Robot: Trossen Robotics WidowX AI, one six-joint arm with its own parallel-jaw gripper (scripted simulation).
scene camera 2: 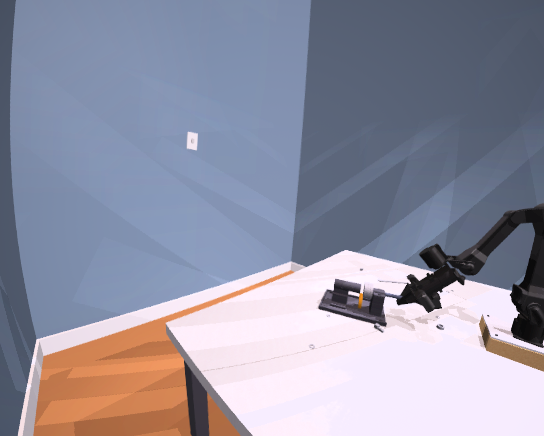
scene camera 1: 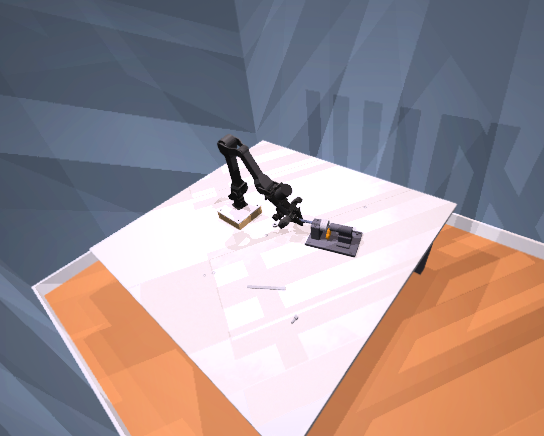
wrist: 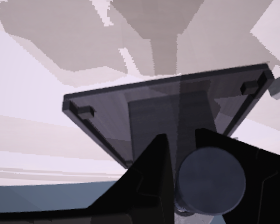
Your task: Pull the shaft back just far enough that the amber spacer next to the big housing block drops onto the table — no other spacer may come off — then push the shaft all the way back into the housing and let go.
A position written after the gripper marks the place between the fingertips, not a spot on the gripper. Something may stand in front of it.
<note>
In view: the gripper [scene camera 2: 396,303], a thin shaft [wrist: 209,178] and a housing block [scene camera 2: 338,301].
The gripper also shows in the wrist view [wrist: 181,140]. The housing block is seen too in scene camera 1 [scene camera 1: 344,240] and in the wrist view [wrist: 123,119].
</note>
